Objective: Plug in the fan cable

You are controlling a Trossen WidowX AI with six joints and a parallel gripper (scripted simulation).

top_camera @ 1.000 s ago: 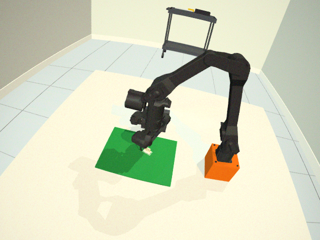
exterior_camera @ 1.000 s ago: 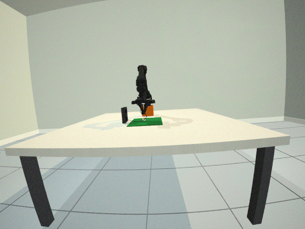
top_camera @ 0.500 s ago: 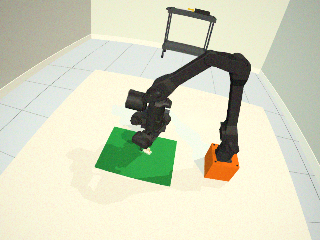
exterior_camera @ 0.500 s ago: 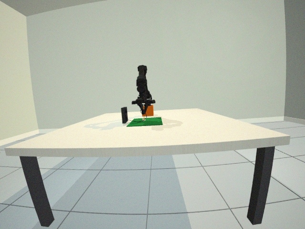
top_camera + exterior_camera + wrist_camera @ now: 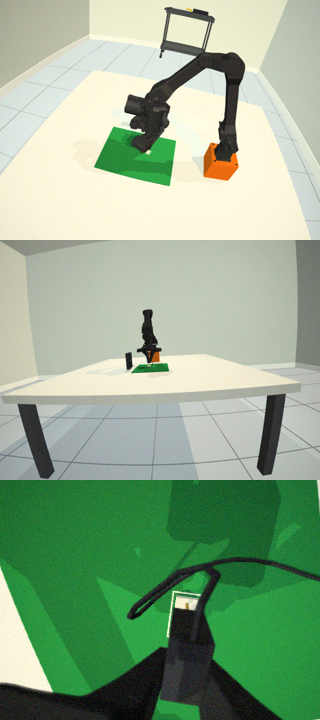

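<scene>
My gripper tip is now 10 mm short of the white four-pin fan header and 40 mm above it. Round my gripper tip: dark plug 10 mm ahead, 10 mm above; green board 40 mm ahead, 10 mm to the left, 60 mm below; fan 150 mm to the right, 20 mm above.
</scene>
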